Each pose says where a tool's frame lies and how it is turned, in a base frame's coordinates. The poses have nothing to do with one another.
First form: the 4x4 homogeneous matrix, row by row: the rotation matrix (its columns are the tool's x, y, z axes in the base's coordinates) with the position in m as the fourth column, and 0 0 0 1 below. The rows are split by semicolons.
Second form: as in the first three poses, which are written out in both.
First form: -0.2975 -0.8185 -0.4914 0.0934; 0.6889 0.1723 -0.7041 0.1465; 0.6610 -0.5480 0.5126 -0.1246; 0 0 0 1
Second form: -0.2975 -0.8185 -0.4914 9.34; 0.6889 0.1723 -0.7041 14.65; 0.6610 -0.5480 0.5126 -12.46; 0 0 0 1
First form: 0.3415 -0.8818 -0.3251 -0.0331; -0.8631 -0.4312 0.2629 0.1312; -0.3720 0.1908 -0.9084 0.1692; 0 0 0 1
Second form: 0.3415 -0.8818 -0.3251 -3.31; -0.8631 -0.4312 0.2629 13.12; -0.3720 0.1908 -0.9084 16.92; 0 0 0 1
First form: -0.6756 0.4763 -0.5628 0.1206; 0.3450 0.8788 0.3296 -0.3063; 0.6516 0.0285 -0.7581 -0.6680; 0 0 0 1
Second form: -0.6756 0.4763 -0.5628 12.06; 0.3450 0.8788 0.3296 -30.63; 0.6516 0.0285 -0.7581 -66.80; 0 0 0 1
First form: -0.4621 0.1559 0.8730 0.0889; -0.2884 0.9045 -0.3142 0.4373; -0.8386 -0.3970 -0.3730 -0.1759; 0 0 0 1
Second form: -0.4621 0.1559 0.8730 8.89; -0.2884 0.9045 -0.3142 43.73; -0.8386 -0.3970 -0.3730 -17.59; 0 0 0 1
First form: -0.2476 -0.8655 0.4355 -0.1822; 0.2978 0.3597 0.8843 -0.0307; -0.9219 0.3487 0.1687 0.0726; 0 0 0 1
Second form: -0.2476 -0.8655 0.4355 -18.22; 0.2978 0.3597 0.8843 -3.07; -0.9219 0.3487 0.1687 7.26; 0 0 0 1
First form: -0.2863 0.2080 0.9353 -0.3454; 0.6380 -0.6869 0.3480 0.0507; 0.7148 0.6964 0.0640 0.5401; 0 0 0 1
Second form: -0.2863 0.2080 0.9353 -34.54; 0.6380 -0.6869 0.3480 5.07; 0.7148 0.6964 0.0640 54.01; 0 0 0 1
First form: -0.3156 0.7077 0.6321 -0.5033; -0.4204 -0.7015 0.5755 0.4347; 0.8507 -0.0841 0.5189 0.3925; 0 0 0 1
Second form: -0.3156 0.7077 0.6321 -50.33; -0.4204 -0.7015 0.5755 43.47; 0.8507 -0.0841 0.5189 39.25; 0 0 0 1
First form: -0.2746 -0.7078 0.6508 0.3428; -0.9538 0.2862 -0.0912 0.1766; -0.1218 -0.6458 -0.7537 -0.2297; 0 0 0 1
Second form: -0.2746 -0.7078 0.6508 34.28; -0.9538 0.2862 -0.0912 17.66; -0.1218 -0.6458 -0.7537 -22.97; 0 0 0 1
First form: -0.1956 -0.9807 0.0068 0.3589; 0.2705 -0.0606 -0.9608 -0.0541; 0.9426 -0.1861 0.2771 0.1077; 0 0 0 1
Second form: -0.1956 -0.9807 0.0068 35.89; 0.2705 -0.0606 -0.9608 -5.41; 0.9426 -0.1861 0.2771 10.77; 0 0 0 1
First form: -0.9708 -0.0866 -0.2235 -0.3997; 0.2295 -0.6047 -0.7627 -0.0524; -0.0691 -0.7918 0.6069 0.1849; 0 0 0 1
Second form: -0.9708 -0.0866 -0.2235 -39.97; 0.2295 -0.6047 -0.7627 -5.24; -0.0691 -0.7918 0.6069 18.49; 0 0 0 1
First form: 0.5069 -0.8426 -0.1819 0.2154; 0.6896 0.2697 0.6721 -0.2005; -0.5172 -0.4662 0.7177 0.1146; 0 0 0 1
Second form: 0.5069 -0.8426 -0.1819 21.54; 0.6896 0.2697 0.6721 -20.05; -0.5172 -0.4662 0.7177 11.46; 0 0 0 1
